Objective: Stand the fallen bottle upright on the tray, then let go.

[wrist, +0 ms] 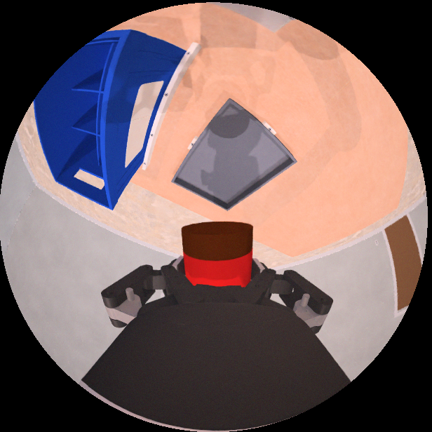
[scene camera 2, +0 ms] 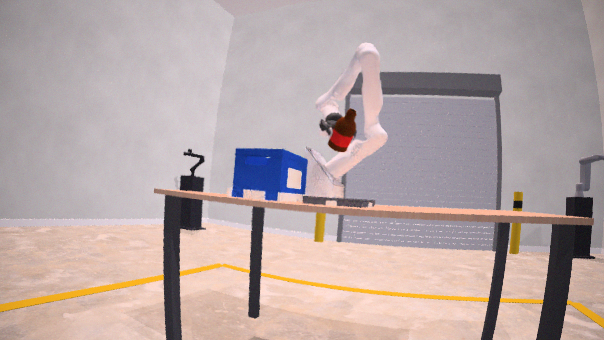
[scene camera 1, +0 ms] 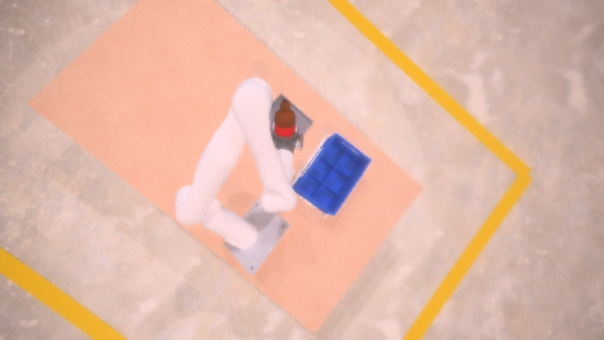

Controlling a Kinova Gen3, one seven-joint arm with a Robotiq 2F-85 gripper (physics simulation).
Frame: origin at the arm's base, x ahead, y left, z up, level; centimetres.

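Seen in the pictures: gripper, between the fingertips: (scene camera 2: pixel 342 136) (scene camera 1: pixel 284 125); arm's base, origin of its link: (scene camera 2: pixel 331 172) (scene camera 1: pixel 247 235).
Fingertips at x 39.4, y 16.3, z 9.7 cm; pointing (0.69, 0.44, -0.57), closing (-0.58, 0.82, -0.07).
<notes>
Pixels of each thing's top centre, then the offset from my fingertips to it. Level surfaces: height alone.
- grey tray, centre of its top: (scene camera 2: pixel 342 198) (scene camera 1: pixel 279 128) dx +2.4, dy +2.2, dz -21.8 cm
- blue crate with compartments, centre of its top: (scene camera 2: pixel 274 154) (scene camera 1: pixel 335 173) dx +0.3, dy -26.6, dz -6.9 cm
- table, height of its surface: dz -24.4 cm
The brown bottle with a red band (scene camera 1: pixel 285 120) (scene camera 2: pixel 344 132) (wrist: pixel 217 242) is held in the air, well above the table. In scene camera 2 it is tilted, neck up and leaning right, base down to the left. My gripper (scene camera 1: pixel 285 131) (wrist: pixel 217 265) is shut on the bottle around its red band, with a finger on each side. In scene camera 2 the bottle partly hides the fingers. The grey tray (scene camera 1: pixel 304 121) (scene camera 2: pixel 350 202) (wrist: pixel 265 155) lies on the table below, with shadows across its floor. The bottle does not touch it.
A blue crate with compartments (scene camera 1: pixel 332 175) (scene camera 2: pixel 257 175) (wrist: pixel 120 65) stands on the table (scene camera 1: pixel 150 75) (scene camera 2: pixel 450 213) (wrist: pixel 350 190) close beside the tray. The arm's base plate (scene camera 1: pixel 270 235) is on the other side of the tray, near the table's edge.
</notes>
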